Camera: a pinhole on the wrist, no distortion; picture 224 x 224 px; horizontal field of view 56.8 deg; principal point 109.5 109.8 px. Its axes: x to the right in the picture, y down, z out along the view. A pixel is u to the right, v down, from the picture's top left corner.
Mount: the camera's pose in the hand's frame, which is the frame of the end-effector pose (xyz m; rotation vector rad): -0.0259 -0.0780 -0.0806 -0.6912 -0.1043 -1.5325
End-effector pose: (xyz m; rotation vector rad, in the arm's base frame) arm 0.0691 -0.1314 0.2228 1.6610 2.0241 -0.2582
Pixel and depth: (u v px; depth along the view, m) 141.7 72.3 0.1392
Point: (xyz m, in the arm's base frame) 0.0547 -0.1598 0.1737
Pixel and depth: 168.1 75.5 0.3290
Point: 0.1290 -0.2027 -0.0123
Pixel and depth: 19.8 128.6 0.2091
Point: 0.1651 -0.0748 0.1770
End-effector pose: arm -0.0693 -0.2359 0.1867 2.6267 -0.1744 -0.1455
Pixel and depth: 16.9 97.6 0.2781
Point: -0.0499 -0.4279 0.1845
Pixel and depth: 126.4 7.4 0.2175
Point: -0.1374 -0.3134 0.0777
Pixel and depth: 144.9 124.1 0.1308
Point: -0.0401 -0.2239 0.1380
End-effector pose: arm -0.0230 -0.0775 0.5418 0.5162 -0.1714 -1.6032
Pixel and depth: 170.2 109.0 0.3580
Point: -0.1361 -0.2326 0.7465
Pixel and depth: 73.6 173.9 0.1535
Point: -0.0192 -0.1506 0.5438
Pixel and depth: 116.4 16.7 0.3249
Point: -0.0494 -0.0878 0.7955
